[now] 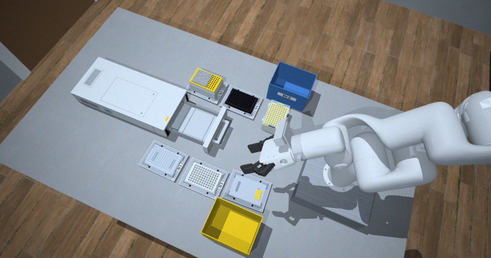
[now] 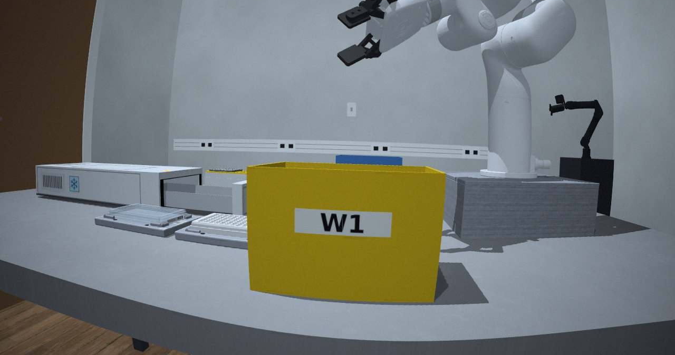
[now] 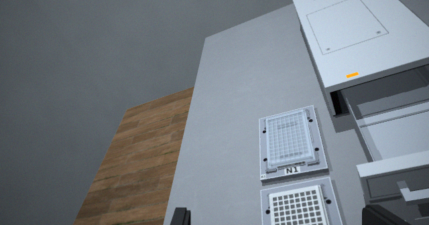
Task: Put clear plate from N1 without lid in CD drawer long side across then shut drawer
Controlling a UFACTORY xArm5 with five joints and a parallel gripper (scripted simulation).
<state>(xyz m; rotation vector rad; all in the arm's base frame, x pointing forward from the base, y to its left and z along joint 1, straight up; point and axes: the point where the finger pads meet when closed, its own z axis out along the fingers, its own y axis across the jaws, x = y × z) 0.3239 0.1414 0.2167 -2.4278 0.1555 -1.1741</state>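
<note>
Now: hand 340 mm short of the clear plate, 290 mm above it and 40 mm to the right of it. The rest, counted from my hand: drawer: 310 mm ahead, 270 mm below, 160 mm to the right; then white well plate: 290 mm below, 150 mm ahead, 40 mm to the left; then yellow bin W1: 270 mm below, 180 mm to the left, 20 mm behind.
</note>
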